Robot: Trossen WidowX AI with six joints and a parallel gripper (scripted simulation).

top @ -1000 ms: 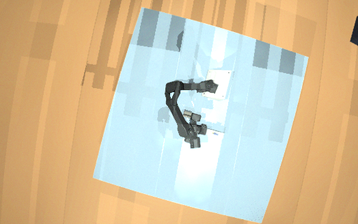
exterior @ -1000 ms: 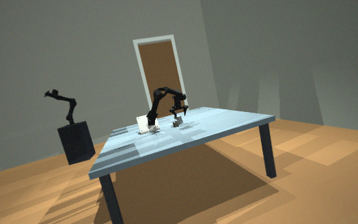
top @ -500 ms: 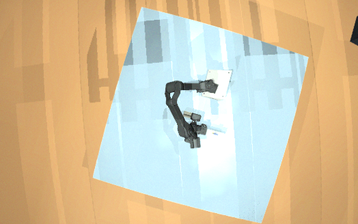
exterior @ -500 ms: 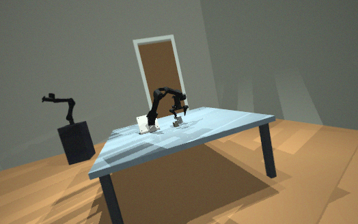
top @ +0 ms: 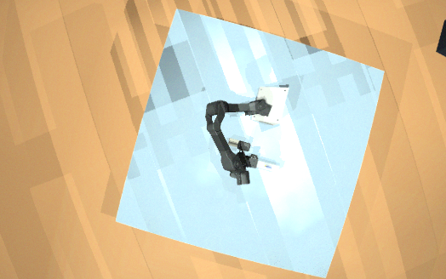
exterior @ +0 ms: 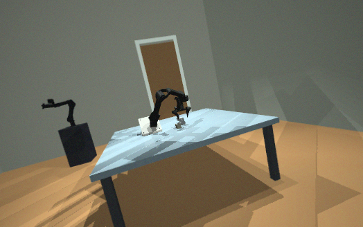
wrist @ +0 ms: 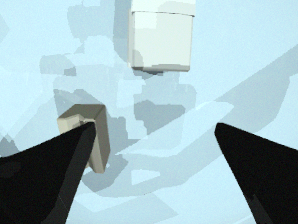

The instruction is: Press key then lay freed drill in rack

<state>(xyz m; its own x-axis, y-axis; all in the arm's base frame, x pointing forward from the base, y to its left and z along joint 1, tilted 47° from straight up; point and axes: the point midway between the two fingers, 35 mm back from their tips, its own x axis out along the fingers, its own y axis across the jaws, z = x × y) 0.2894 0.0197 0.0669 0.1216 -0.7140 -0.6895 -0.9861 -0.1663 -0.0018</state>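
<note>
My gripper tip is 90 mm to the right of the drill, 20 mm above it and 10 mm past it. Also, from my gripper tip: pale grey holder block: 120 mm to the left, 30 mm below, 10 mm behind; then dark stub: 160 mm to the left, 20 mm behind, 10 mm below.
</note>
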